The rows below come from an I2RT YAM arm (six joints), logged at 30 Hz.
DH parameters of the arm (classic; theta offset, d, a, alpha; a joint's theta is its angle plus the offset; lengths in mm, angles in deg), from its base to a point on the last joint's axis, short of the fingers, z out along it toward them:
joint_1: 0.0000 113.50 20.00 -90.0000
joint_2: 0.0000 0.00 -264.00 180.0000
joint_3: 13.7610 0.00 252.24 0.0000
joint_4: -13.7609 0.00 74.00 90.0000
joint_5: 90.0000 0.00 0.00 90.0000
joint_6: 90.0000 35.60 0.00 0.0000
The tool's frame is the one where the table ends.
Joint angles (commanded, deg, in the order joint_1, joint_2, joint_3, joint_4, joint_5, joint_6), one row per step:
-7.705 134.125 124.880 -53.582 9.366 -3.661
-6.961 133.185 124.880 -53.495 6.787 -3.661
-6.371 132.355 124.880 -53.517 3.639 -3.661
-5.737 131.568 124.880 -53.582 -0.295 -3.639
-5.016 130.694 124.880 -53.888 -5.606 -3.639
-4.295 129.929 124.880 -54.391 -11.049 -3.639
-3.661 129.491 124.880 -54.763 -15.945 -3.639
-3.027 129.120 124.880 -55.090 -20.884 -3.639
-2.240 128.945 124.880 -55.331 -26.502 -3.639
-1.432 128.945 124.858 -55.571 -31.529 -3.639
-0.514 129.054 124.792 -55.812 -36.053 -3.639
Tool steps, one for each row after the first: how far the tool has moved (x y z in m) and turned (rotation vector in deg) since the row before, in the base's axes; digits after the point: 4 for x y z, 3 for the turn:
-0.0005 0.0083 0.0078 2.134 -1.310 1.942
-0.0009 0.0073 0.0068 2.651 -1.123 2.097
-0.0010 0.0081 0.0065 3.344 -1.081 2.544
-0.0018 0.0098 0.0072 4.526 -0.996 3.377
-0.0023 0.0098 0.0063 4.657 -0.642 3.477
-0.0016 0.0085 0.0039 4.200 -0.358 3.125
-0.0016 0.0085 0.0036 4.239 -0.292 3.151
-0.0013 0.0100 0.0024 4.832 -0.156 3.649
-0.0011 0.0097 0.0010 4.339 0.123 3.357
-0.0011 0.0102 -0.0001 3.919 0.349 3.189

